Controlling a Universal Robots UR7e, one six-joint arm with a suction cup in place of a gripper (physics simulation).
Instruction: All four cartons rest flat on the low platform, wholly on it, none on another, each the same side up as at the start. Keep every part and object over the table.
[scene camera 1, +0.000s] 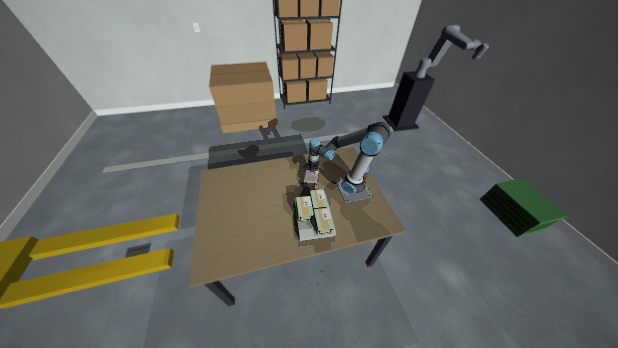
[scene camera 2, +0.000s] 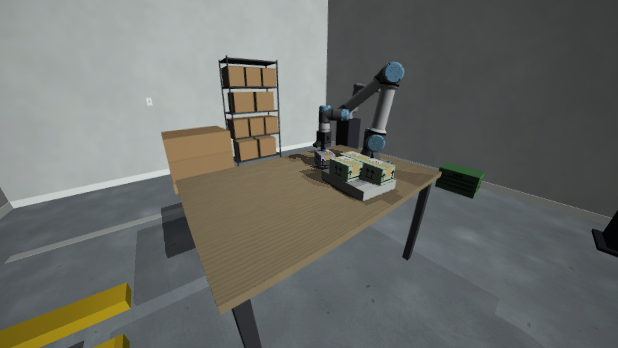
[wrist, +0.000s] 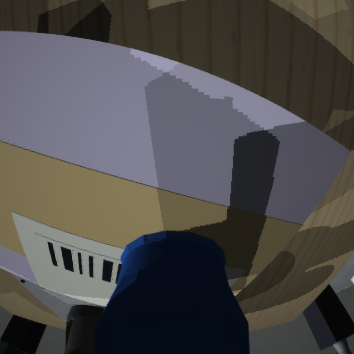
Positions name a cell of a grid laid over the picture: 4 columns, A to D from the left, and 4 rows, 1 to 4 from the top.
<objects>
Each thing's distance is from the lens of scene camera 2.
low grey platform (scene camera 2: C3): 92 cm
</objects>
